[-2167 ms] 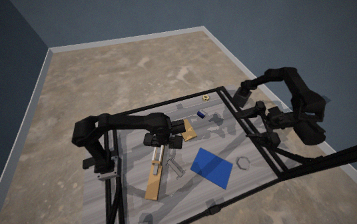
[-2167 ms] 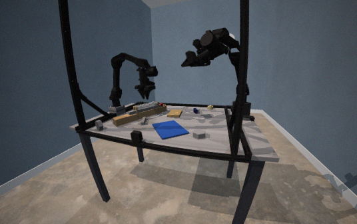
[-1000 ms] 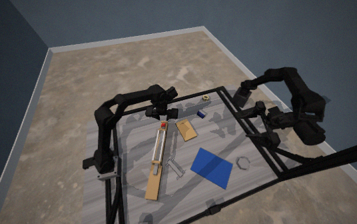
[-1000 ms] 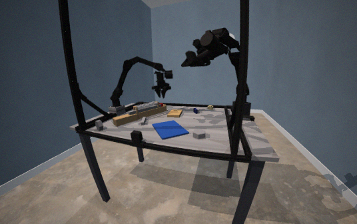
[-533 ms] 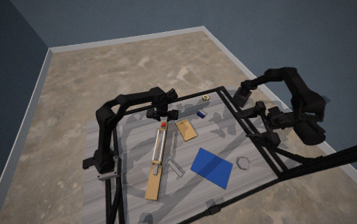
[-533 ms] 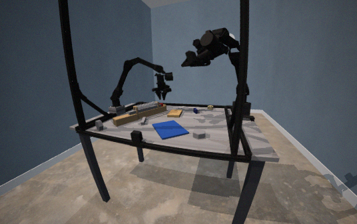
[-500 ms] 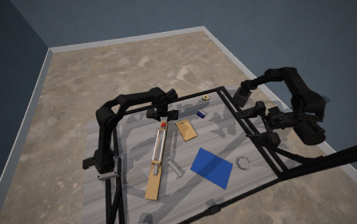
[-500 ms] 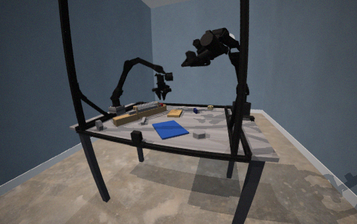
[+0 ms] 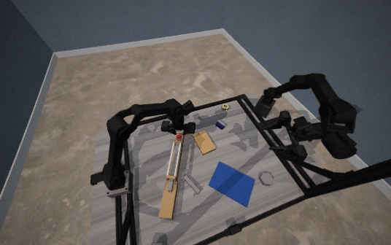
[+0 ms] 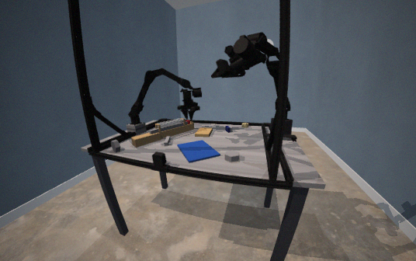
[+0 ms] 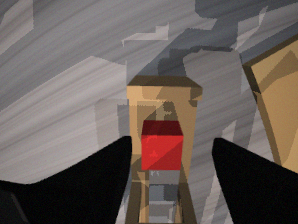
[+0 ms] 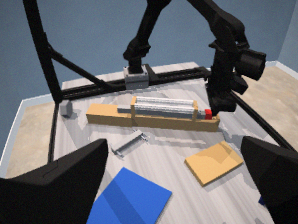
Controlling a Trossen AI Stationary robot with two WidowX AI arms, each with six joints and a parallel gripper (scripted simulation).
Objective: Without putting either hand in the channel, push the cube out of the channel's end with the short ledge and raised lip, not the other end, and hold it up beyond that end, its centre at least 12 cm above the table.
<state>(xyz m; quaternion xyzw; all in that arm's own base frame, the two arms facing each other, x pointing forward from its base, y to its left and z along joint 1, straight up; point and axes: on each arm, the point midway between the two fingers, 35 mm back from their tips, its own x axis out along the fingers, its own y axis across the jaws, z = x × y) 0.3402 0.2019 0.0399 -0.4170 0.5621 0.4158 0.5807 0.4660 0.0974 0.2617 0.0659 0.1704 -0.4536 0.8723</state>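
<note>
My left hand is 10 mm to the right of the red cube and 50 mm above it. Also, from my left hand: tan channel: 130 mm behind, 100 mm to the left, 50 mm below; then blue mat: 370 mm behind, 120 mm to the right, 110 mm below; then tan plate: 90 mm behind, 120 mm to the right, 100 mm below.
</note>
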